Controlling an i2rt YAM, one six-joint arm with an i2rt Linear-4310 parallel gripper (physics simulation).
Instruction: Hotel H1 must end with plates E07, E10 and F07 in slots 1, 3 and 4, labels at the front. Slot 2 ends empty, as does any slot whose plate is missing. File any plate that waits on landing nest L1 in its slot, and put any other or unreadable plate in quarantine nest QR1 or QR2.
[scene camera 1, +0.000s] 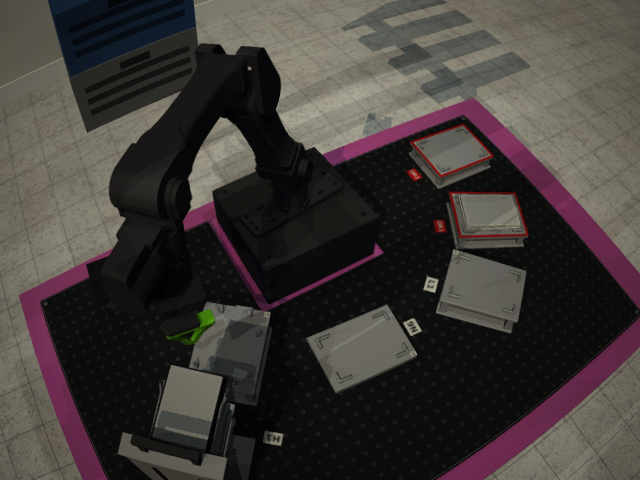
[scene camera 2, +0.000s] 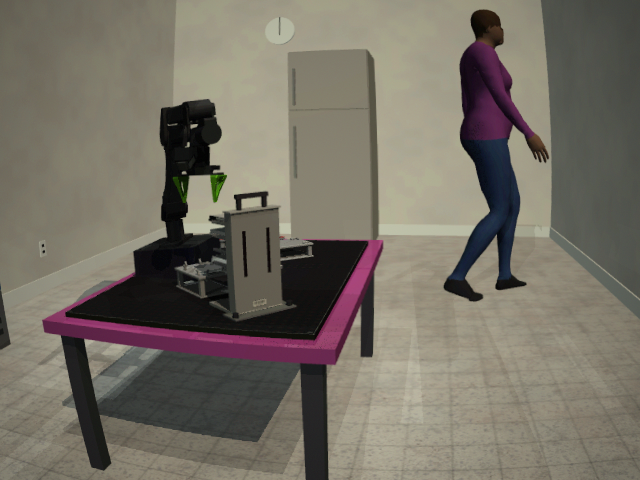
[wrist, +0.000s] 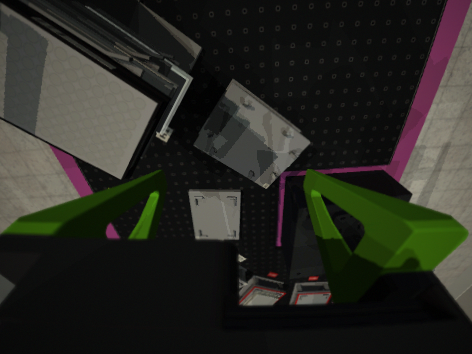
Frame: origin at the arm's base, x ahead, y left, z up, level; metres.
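Where they show: gripper, fingertip midpoint: (scene camera 1: 180, 314) (scene camera 2: 199, 202) (wrist: 235, 177); arm's base, link origin: (scene camera 1: 291, 203) (scene camera 2: 176, 242).
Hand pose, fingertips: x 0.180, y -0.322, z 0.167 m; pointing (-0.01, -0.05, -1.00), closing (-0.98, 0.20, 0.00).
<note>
Each offset is from my fingertips to the top centre of the thing. "pt": to the spot under its first point.
My gripper (scene camera 1: 193, 330) (scene camera 2: 200, 200) (wrist: 235, 177) is open and empty, pointing down high above the mat near hotel H1. The hotel (scene camera 1: 175, 459) (scene camera 2: 253, 258) stands at the near left in scene camera 1. A pale plate {dy -0.070, dx +0.113, dz -0.029 m} (scene camera 1: 191, 397) (wrist: 85, 95) with a dotted top sits in its top level; its label is not readable. The lower levels are mostly hidden. Landing nest L1 {dy +0.517, dx +0.169, dz -0.204 m} (scene camera 1: 483, 284) holds no plate. Red-rimmed nest QR1 {pt dy +0.606, dx -0.007, dz -0.255 m} (scene camera 1: 451, 219) bears a pale plate {dy +0.661, dx +0.050, dz -0.205 m} (scene camera 1: 488, 210). Red-rimmed nest QR2 {dy +0.736, dx -0.131, dz -0.214 m} (scene camera 1: 452, 149) (wrist: 311, 298) is empty.
A grey stand with pegs {pt dy +0.098, dx -0.020, dz -0.200 m} (scene camera 1: 242, 335) (wrist: 255, 135) is beside the hotel, bearing no plate. A flat grey nest {dy +0.265, dx +0.104, dz -0.242 m} (scene camera 1: 361, 346) (wrist: 215, 215), tagged N6, lies between it and L1. The arm's black base (scene camera 1: 299, 227) is behind them. A person (scene camera 2: 485, 93) walks beyond the table.
</note>
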